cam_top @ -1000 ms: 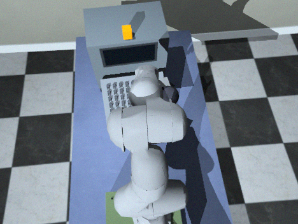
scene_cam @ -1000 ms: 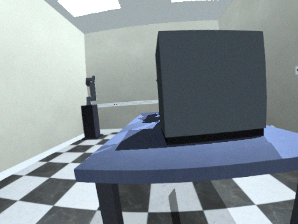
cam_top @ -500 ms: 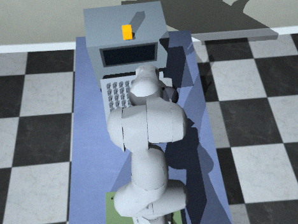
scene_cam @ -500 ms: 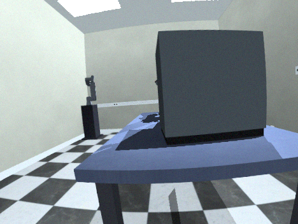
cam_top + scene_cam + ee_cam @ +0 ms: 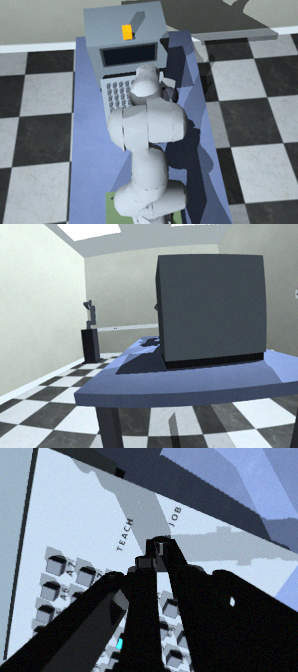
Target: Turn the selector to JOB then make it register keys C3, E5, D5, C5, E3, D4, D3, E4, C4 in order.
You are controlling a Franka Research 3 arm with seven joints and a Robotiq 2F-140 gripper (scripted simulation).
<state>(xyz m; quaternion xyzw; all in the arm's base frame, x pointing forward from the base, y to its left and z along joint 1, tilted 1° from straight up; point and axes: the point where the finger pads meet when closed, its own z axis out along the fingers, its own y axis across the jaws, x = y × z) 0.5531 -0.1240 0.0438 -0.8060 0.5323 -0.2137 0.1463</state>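
My gripper is now 10 mm short of the black selector knob and 20 mm above it. Round my hand: sloped keypad (40 mm ahead, 110 mm to the left, 70 mm below).
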